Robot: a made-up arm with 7 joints. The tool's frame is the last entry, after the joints. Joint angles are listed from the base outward. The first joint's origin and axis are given. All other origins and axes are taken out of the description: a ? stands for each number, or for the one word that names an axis. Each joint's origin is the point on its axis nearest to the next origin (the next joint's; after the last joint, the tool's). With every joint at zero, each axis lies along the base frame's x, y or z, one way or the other. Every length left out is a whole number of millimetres.
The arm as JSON. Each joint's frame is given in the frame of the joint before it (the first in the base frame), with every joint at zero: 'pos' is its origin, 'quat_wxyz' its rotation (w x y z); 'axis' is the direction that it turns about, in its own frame. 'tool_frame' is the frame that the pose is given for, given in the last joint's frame.
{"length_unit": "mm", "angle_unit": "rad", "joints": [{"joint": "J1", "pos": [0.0, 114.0, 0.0], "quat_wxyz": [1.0, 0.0, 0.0, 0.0], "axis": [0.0, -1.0, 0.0]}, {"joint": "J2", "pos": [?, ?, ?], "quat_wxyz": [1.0, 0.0, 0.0, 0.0], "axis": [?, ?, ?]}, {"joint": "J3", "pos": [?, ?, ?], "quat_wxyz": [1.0, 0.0, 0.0, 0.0], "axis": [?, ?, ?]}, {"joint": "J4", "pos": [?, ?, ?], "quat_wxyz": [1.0, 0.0, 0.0, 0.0], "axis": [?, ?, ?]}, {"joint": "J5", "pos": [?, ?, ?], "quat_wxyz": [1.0, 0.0, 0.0, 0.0], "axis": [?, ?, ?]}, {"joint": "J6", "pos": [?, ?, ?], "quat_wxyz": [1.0, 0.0, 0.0, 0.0], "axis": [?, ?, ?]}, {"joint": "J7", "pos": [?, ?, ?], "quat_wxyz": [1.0, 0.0, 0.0, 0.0], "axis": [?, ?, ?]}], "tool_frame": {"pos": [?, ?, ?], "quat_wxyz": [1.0, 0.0, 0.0, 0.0]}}
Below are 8 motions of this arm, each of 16 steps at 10 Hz.
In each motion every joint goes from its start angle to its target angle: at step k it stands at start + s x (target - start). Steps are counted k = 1, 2, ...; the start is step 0. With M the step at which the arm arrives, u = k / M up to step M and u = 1 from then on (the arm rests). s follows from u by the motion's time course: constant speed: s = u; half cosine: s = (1 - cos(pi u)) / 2; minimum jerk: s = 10 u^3 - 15 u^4 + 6 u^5.
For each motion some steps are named. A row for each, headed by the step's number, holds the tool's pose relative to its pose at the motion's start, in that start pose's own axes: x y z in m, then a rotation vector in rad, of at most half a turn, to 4 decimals.
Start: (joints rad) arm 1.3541 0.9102 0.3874 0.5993 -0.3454 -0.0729 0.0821
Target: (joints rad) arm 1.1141 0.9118 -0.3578 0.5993 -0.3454 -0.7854 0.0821
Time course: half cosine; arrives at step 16
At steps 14, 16:
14: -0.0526 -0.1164 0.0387 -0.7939 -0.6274 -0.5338
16: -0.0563 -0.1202 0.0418 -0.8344 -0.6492 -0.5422

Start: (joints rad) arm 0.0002 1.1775 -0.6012 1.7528 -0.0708 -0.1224 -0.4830
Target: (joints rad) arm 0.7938 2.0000 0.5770 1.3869 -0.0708 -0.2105 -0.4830
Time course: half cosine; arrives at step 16
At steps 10, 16:
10: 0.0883 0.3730 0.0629 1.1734 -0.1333 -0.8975
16: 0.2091 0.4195 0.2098 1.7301 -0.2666 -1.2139

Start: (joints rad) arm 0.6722 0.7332 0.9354 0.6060 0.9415 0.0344 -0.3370
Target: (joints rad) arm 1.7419 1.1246 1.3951 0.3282 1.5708 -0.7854 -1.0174
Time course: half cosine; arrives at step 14
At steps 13, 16:
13: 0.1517 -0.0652 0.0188 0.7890 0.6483 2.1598
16: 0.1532 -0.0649 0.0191 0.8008 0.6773 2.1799

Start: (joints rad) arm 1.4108 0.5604 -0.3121 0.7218 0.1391 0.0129 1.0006
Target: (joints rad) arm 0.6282 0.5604 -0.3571 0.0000 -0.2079 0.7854 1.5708
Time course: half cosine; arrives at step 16
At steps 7, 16:
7: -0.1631 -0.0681 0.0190 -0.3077 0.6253 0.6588
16: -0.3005 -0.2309 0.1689 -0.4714 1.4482 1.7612

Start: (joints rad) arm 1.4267 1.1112 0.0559 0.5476 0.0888 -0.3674 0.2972
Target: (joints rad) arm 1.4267 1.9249 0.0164 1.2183 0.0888 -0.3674 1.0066
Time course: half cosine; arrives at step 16
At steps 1, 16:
1: 0.0019 0.0027 0.0001 -0.0030 -0.0053 -0.0081
16: 0.2466 0.1292 0.0706 -0.4744 -0.0885 -1.0544

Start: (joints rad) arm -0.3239 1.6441 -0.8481 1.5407 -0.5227 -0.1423 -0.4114
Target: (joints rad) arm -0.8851 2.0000 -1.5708 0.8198 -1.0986 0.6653 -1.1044
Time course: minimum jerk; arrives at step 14
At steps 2, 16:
2: -0.0015 -0.0073 0.0045 -0.0231 0.0148 -0.0237
16: -0.1301 -0.0433 0.2781 -0.5864 -0.7832 -1.3175

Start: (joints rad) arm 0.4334 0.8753 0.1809 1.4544 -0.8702 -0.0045 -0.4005
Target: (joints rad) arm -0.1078 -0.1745 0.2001 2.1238 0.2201 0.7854 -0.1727
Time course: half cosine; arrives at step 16
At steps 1, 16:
1: 0.0022 -0.0011 0.0013 -0.0043 0.0103 0.0166
16: 0.1162 0.0185 0.1083 -0.9317 1.1404 1.6624

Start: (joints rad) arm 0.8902 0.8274 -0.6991 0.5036 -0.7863 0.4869 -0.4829
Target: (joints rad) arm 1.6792 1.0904 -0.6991 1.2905 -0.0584 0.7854 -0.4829
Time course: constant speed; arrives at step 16
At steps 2, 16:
2: -0.0005 0.0449 -0.0218 0.0800 0.0904 0.1551
16: -0.1200 0.3362 -0.0064 0.5463 0.3298 1.1943

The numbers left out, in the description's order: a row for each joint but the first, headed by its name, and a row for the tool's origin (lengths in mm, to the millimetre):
J2: xyz 0.0 0.0 0.0, axis 1.0 0.0 0.0
J3: xyz 0.0 0.0 -152.0, axis 0.0 0.0 1.0
J4: xyz 0.0 0.0 0.0, axis 0.0 -1.0 0.0
J5: xyz 0.0 0.0 -253.0, axis 0.0 0.0 1.0
J6: xyz 0.0 0.0 0.0, axis 0.0 1.0 0.0
J7: xyz 0.0 0.0 0.0, axis -1.0 0.0 0.0
tool: xyz 0.0 0.0 0.0

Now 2 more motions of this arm.
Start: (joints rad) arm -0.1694 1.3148 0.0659 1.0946 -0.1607 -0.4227 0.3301
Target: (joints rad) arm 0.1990 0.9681 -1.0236 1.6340 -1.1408 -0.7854 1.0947
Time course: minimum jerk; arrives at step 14
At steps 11, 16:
11: 0.2364 -0.1571 -0.0399 -1.1513 -0.7668 -1.3692
16: 0.2550 -0.1655 -0.0319 -1.1678 -0.7962 -1.5167

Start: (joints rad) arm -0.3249 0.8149 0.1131 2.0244 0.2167 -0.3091 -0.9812
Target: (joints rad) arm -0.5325 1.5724 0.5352 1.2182 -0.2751 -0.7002 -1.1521
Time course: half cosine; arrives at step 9
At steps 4, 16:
4: -0.0493 0.0634 -0.0489 -0.0926 -0.3509 -0.4017
16: -0.0311 0.1372 -0.1562 -0.3016 -0.8534 -0.8006

